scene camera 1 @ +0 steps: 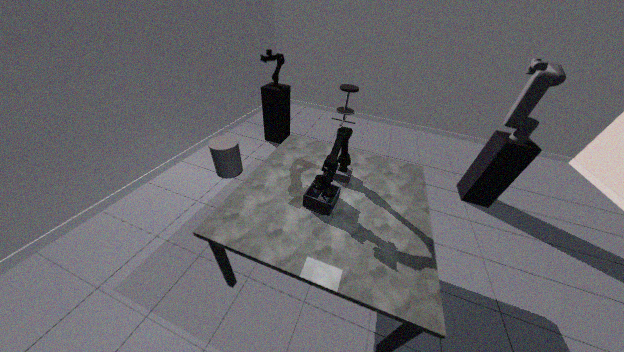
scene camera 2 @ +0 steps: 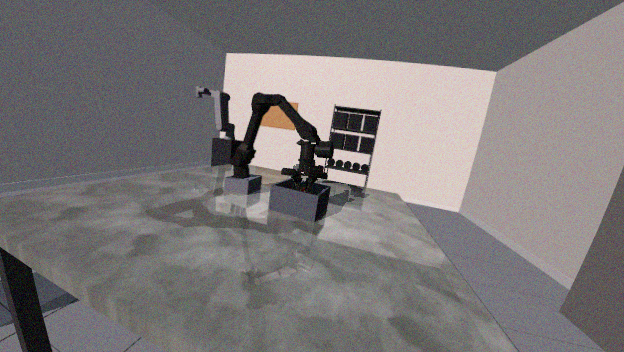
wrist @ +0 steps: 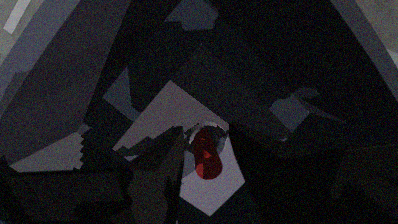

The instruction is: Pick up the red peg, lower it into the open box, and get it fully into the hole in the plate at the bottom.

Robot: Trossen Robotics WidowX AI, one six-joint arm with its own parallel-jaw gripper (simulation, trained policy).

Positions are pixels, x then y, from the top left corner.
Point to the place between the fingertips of my gripper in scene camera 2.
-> At 302, 194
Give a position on a dark box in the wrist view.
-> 81, 81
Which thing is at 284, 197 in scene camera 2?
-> A dark box.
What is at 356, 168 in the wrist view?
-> My gripper.
